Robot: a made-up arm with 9 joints.
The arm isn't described. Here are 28 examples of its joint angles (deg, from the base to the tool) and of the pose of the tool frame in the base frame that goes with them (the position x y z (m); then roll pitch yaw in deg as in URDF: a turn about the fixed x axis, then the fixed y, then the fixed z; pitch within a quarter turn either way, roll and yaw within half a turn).
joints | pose
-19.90 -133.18 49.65 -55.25 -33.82 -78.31 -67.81 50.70 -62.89 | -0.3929 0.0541 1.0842 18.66 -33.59 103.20
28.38 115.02 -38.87 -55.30 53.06 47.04 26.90 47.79 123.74 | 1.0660 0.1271 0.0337 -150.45 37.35 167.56
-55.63 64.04 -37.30 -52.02 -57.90 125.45 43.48 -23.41 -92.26 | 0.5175 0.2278 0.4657 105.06 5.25 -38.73
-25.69 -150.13 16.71 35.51 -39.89 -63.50 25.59 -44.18 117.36 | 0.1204 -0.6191 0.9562 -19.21 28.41 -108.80
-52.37 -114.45 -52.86 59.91 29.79 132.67 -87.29 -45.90 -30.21 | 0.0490 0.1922 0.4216 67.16 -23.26 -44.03
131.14 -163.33 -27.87 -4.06 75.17 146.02 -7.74 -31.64 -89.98 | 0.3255 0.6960 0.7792 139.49 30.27 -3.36
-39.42 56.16 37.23 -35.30 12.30 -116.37 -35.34 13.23 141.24 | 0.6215 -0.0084 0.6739 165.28 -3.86 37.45
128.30 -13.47 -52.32 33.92 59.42 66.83 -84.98 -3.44 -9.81 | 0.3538 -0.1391 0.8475 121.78 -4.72 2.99
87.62 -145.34 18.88 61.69 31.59 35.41 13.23 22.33 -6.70 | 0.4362 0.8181 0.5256 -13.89 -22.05 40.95
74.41 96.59 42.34 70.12 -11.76 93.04 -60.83 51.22 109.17 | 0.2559 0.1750 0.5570 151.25 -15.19 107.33
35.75 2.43 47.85 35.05 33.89 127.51 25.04 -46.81 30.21 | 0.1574 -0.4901 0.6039 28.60 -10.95 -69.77
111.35 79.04 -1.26 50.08 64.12 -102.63 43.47 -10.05 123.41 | 0.2229 0.3747 0.4698 -97.17 35.24 -25.31
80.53 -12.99 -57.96 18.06 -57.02 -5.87 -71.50 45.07 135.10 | 0.2202 -0.1626 0.2977 155.16 -23.09 108.00
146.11 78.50 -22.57 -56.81 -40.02 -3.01 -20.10 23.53 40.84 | -0.3866 0.5160 0.0979 -84.80 35.78 86.33
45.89 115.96 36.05 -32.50 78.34 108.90 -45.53 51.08 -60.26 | 0.1148 0.5940 0.9754 -151.77 -69.67 -145.15
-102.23 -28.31 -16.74 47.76 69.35 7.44 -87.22 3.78 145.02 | 0.0050 0.6465 0.9550 37.96 -53.32 -48.53
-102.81 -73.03 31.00 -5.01 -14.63 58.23 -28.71 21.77 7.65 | -0.1018 0.5937 0.5210 -50.60 15.15 115.60
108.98 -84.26 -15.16 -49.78 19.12 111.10 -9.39 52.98 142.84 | 0.7040 -0.1966 0.4973 -166.82 45.60 177.21
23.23 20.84 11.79 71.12 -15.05 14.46 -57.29 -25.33 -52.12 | -0.0166 -0.0923 0.3992 0.66 -7.36 162.22
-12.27 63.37 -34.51 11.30 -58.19 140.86 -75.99 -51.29 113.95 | 0.8295 0.3516 0.4343 120.54 -17.44 -14.02
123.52 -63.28 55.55 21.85 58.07 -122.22 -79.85 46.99 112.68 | 0.7021 -0.1270 0.6597 161.99 -15.96 21.39
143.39 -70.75 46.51 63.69 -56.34 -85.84 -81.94 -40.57 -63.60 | 0.6532 0.5362 0.4413 88.08 -48.81 -109.46
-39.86 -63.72 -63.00 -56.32 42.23 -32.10 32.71 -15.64 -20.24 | 0.4326 0.5104 -0.0409 -65.80 -34.44 44.47
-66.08 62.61 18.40 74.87 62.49 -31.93 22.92 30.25 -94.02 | 0.5284 0.4479 0.3467 -105.53 -58.79 75.08
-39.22 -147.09 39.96 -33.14 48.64 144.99 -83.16 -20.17 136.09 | 0.0514 0.0499 0.5643 168.49 26.00 111.47
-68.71 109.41 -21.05 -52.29 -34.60 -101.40 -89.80 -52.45 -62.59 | 0.1045 -0.6185 0.2568 38.58 -7.56 90.42
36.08 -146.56 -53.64 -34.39 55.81 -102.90 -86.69 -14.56 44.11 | 0.3260 -0.2339 -0.1540 -29.65 45.51 43.69
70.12 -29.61 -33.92 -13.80 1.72 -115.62 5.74 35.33 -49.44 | -0.2437 0.2710 0.3332 -123.77 -33.71 158.24
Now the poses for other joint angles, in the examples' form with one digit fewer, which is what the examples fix.
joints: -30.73 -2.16 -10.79 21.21 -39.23 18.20 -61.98 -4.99 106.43
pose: -0.028 0.333 0.371 172.7 22.7 -51.2
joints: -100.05 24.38 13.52 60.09 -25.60 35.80 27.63 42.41 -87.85
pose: 0.198 0.816 0.476 -117.5 -29.3 -161.6
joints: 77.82 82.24 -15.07 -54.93 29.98 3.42 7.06 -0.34 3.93
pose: 0.435 0.952 0.243 -2.2 12.7 15.6
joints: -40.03 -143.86 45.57 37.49 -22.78 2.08 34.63 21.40 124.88
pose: 0.269 -0.663 0.725 -66.2 4.2 -174.1
